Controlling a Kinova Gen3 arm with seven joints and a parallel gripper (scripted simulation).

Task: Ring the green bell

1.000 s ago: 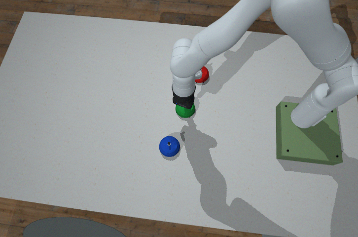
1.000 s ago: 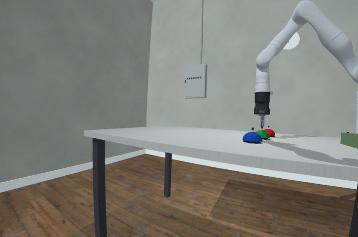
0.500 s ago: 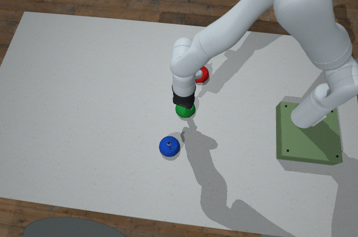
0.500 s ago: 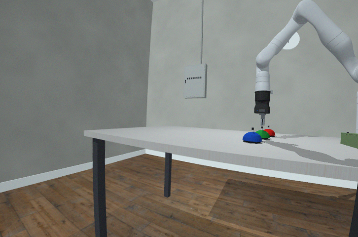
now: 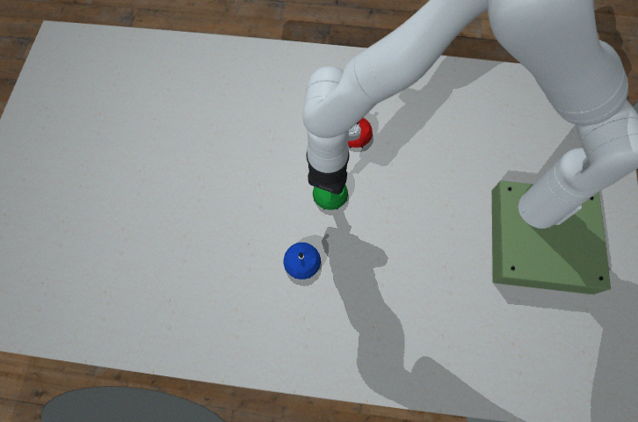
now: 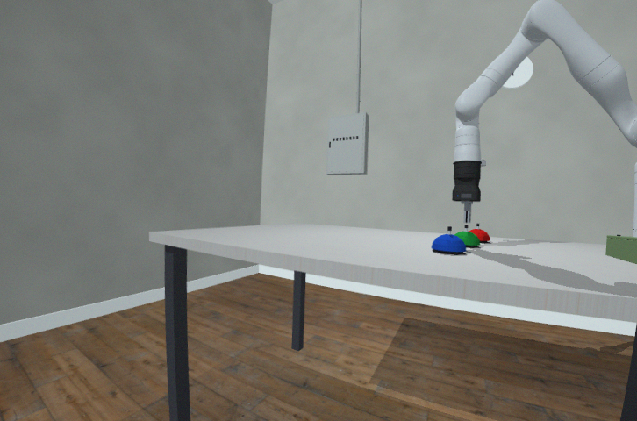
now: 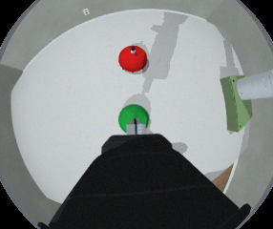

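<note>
Right now my hand is 50 mm above the green bell. Also, from my hand: red bell 40 mm behind, 180 mm to the right, 50 mm below; then blue bell 40 mm ahead, 170 mm to the left, 50 mm below.
</note>
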